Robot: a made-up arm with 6 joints. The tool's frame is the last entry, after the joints.
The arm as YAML. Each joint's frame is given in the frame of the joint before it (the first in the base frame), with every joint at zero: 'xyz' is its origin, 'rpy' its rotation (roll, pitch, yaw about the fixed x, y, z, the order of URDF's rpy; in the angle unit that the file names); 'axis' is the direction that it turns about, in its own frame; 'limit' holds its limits. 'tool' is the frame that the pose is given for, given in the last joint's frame.
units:
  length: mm
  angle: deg
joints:
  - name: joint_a
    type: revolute
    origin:
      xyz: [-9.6, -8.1, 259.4]
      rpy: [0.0, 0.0, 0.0]
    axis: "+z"
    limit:
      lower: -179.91
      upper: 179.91
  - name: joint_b
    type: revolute
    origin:
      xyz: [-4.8, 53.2, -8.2]
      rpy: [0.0, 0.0, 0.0]
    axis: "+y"
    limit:
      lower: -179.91
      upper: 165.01
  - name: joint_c
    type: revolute
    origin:
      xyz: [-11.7, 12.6, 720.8]
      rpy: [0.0, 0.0, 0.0]
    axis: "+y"
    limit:
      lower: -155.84
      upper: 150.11
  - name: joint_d
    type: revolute
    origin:
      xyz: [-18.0, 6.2, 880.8]
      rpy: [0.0, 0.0, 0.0]
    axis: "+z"
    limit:
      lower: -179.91
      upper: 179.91
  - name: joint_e
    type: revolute
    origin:
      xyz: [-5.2, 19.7, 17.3]
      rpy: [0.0, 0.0, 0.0]
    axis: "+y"
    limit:
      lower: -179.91
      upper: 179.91
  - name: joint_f
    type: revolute
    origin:
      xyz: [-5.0, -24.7, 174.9]
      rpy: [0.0, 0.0, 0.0]
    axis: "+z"
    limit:
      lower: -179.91
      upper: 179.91
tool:
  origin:
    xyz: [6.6, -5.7, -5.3]
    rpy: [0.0, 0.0, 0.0]
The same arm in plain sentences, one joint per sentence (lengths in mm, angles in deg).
The arm has six revolute joints in a row. What follows holds with every joint at zero, and every direction is one of the base frame's. Joint 1 lies 9.6 mm along -x and 8.1 mm along -y and 259.4 mm along +z from the base frame's origin and turns about +z, from -179.91 to 179.91 deg. Joint 2 lies 4.8 mm along -x and 53.2 mm along +y and 8.2 mm along -z from joint 1 and turns about +y, from -179.91 to 165.01 deg. Joint 3 lies 11.7 mm along -x and 12.6 mm along +y and 720.8 mm along +z from joint 2 and turns about +y, from -155.84 to 150.11 deg. Joint 4 lies 18 mm along -x and 6.2 mm along +y and 880.8 mm along +z from joint 3 and turns about +z, from -179.91 to 179.91 deg. Joint 5 lies 5.2 mm along -x and 19.7 mm along +y and 17.3 mm along +z from joint 4 and turns about +y, from -179.91 to 179.91 deg. Joint 6 lies 5 mm along -x and 24.7 mm along -y and 174.9 mm along +z from joint 5 and turns about +z, from -179.91 to 179.91 deg. The tool frame, which is the frame that the pose is given for, lies 6.6 mm along +x and 5.7 mm along -y and 5.3 mm along -z from joint 6; its axes are parallel to the base frame's.
